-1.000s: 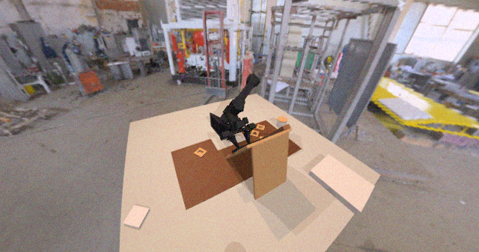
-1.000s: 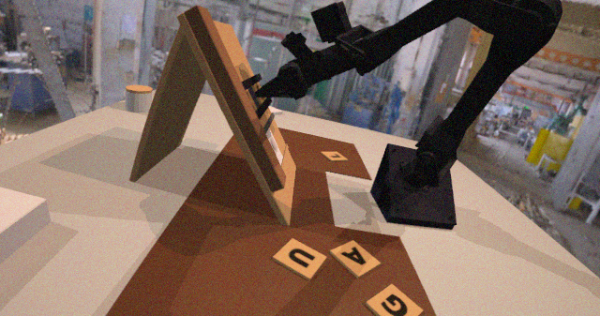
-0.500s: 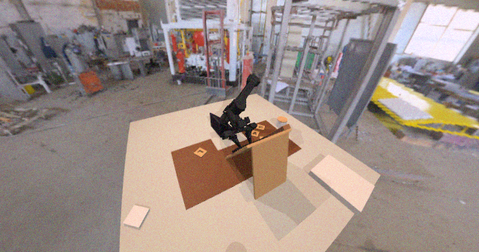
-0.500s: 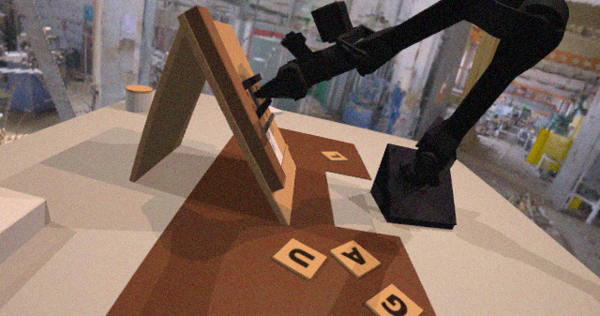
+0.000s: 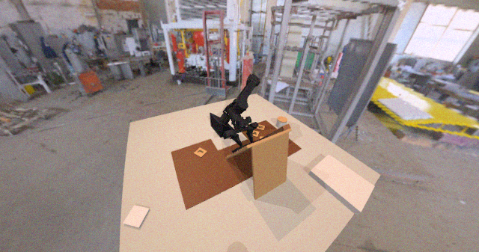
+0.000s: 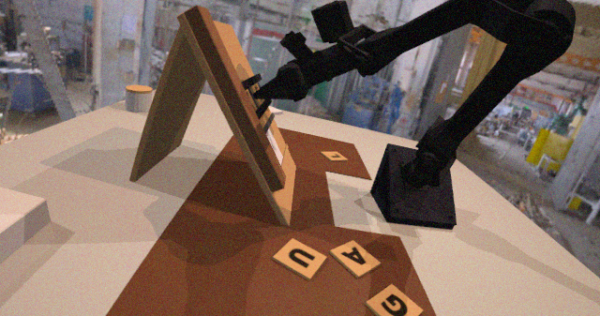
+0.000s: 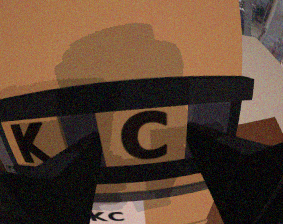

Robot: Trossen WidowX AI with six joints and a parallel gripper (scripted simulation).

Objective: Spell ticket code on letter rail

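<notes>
Right now the white ticket is 9 cm below my gripper tip, 5 cm to the left of it and 5 cm behind it. The rest, counted from my gripper tip: brown mat: 17 cm below, 15 cm behind, 5 cm to the left; letter tile: 26 cm to the left, 17 cm below, 9 cm behind; pale box: 41 cm ahead, 34 cm to the left, 15 cm below.
</notes>
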